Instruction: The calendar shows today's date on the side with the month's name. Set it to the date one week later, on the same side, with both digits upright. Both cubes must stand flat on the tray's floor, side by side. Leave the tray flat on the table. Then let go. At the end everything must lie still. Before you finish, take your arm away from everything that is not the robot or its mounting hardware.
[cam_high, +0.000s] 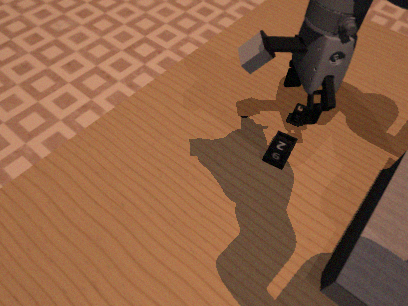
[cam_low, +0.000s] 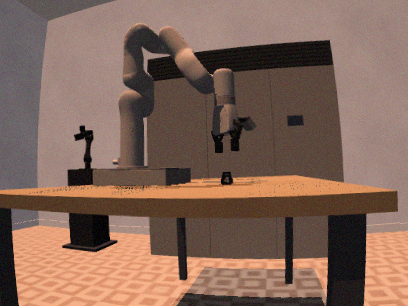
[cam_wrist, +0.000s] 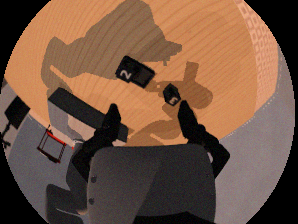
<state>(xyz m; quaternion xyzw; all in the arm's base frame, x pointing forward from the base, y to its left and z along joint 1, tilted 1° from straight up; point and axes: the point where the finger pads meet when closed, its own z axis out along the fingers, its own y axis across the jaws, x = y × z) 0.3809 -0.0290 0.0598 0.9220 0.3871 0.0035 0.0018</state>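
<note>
Right now my hand is 9 cm above the black digit cube, 5 cm to the right of it and 1 cm past it. Round my hand: black cube 10 cm below, 7 cm to the right, 1 cm ahead.
</note>
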